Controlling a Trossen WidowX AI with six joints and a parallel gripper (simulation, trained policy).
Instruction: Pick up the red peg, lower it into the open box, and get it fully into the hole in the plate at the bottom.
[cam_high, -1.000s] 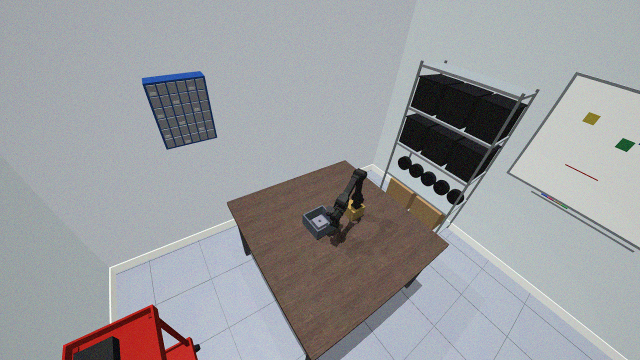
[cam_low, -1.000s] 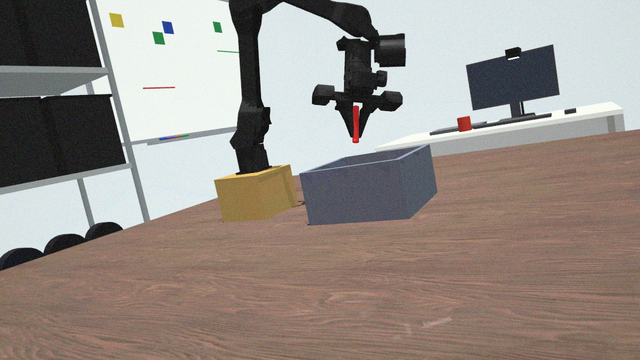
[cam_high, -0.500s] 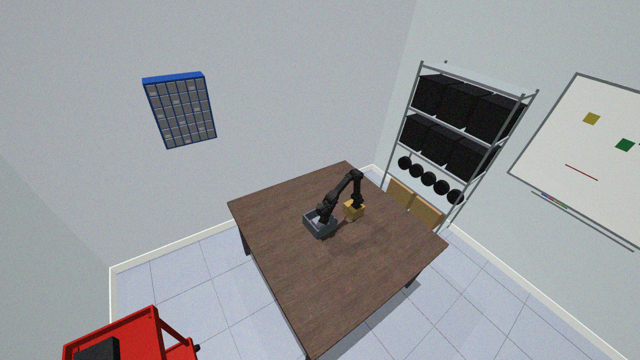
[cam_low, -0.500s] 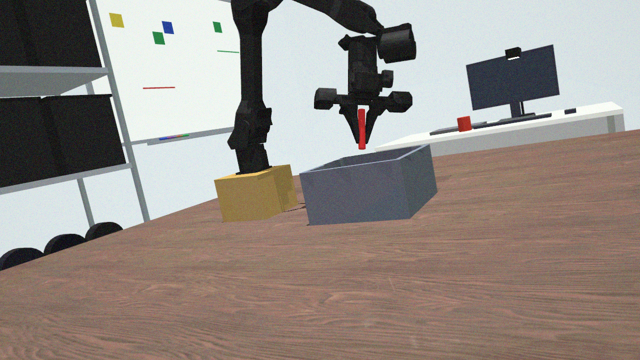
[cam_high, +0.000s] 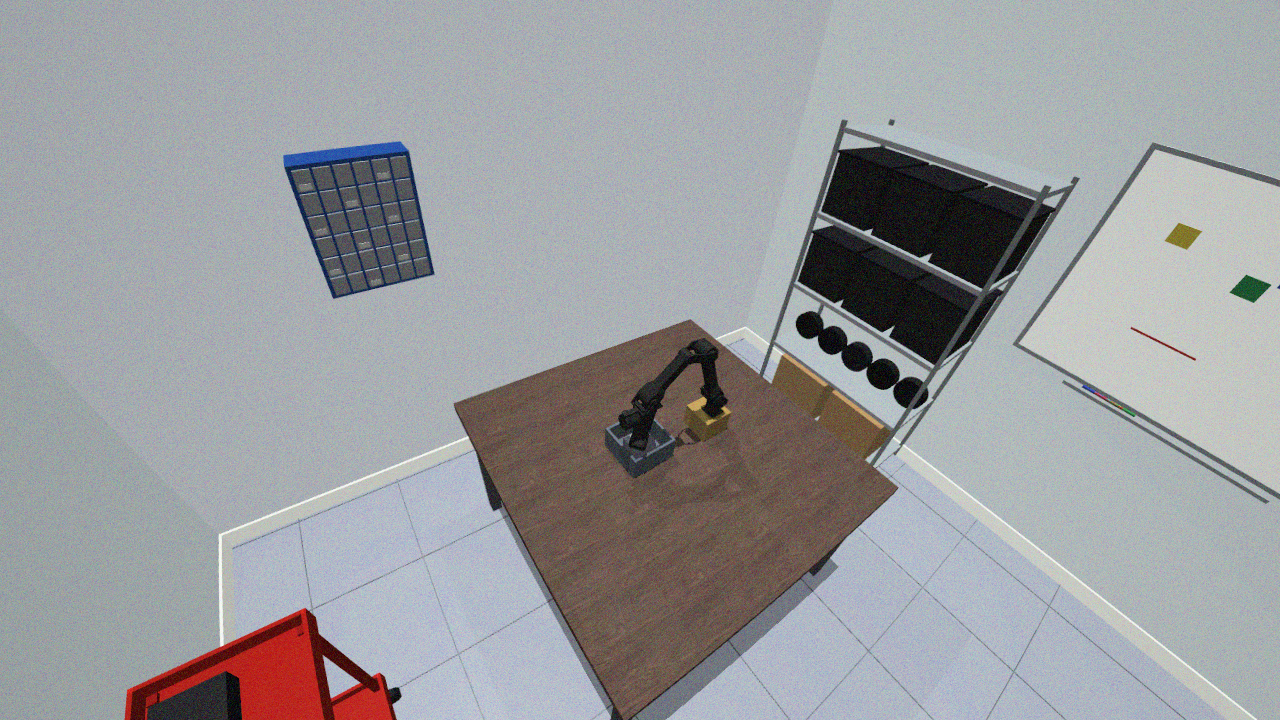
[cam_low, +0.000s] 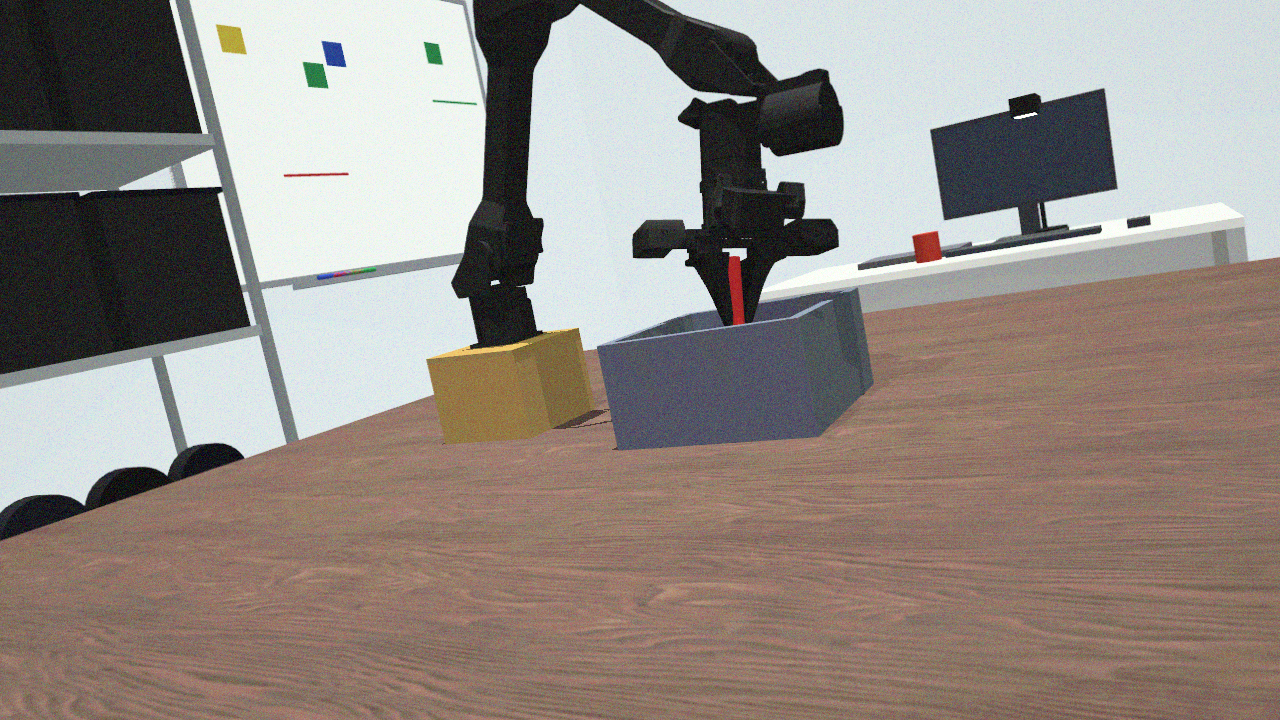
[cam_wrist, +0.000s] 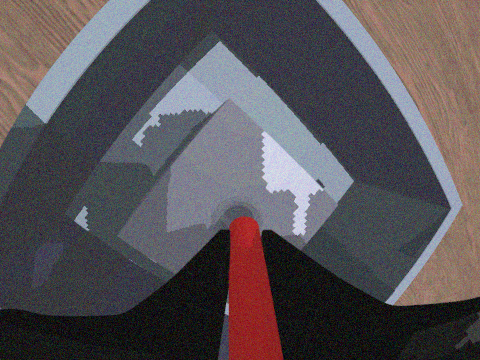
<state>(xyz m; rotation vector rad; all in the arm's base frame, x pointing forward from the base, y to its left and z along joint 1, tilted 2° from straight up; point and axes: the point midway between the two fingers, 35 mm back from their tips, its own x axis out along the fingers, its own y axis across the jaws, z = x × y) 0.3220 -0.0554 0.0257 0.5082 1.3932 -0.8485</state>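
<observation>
My gripper tip is 40 mm above the plate. Round my gripper tip: red peg 20 mm above, 10 mm to the left; grey box 60 mm below.
</observation>
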